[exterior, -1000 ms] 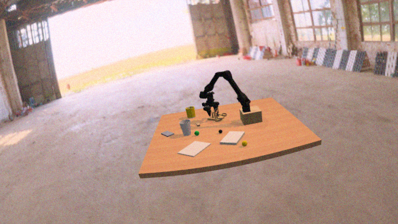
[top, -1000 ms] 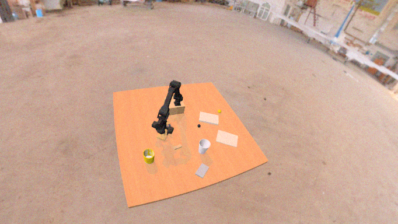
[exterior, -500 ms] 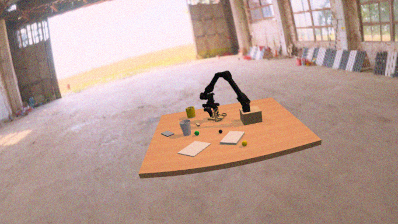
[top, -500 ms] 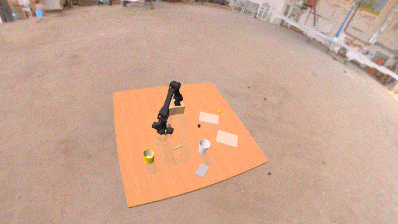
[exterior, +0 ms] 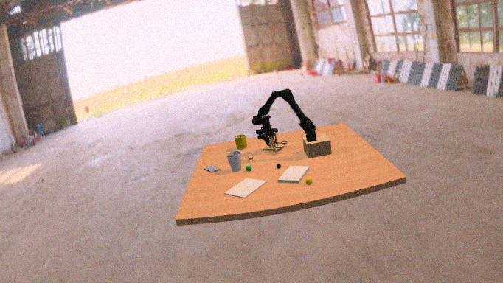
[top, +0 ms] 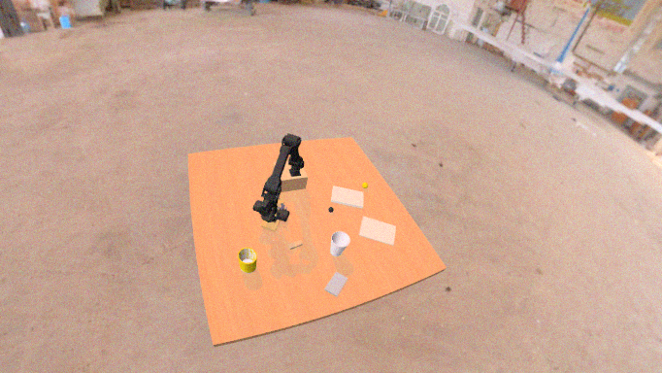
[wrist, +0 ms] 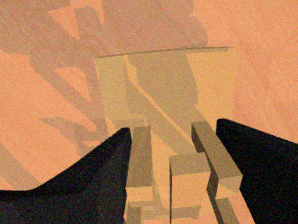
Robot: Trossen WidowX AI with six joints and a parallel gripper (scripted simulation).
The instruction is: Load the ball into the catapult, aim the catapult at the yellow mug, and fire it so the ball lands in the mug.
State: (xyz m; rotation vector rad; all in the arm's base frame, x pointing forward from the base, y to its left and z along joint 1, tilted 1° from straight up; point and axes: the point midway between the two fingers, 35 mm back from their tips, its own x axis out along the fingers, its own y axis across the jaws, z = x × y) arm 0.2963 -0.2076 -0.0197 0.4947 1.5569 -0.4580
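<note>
Right now my gripper tip is 40 mm past the black ball, 370 mm to the right of it and 30 mm above it. From my gripper tip the other things lie so: small wooden block: 150 mm ahead, 100 mm to the left, 40 mm below; yellow mug: 230 mm ahead, 170 mm to the right, 20 mm below; wooden catapult: 50 mm behind, 50 mm to the left, 20 mm above.
</note>
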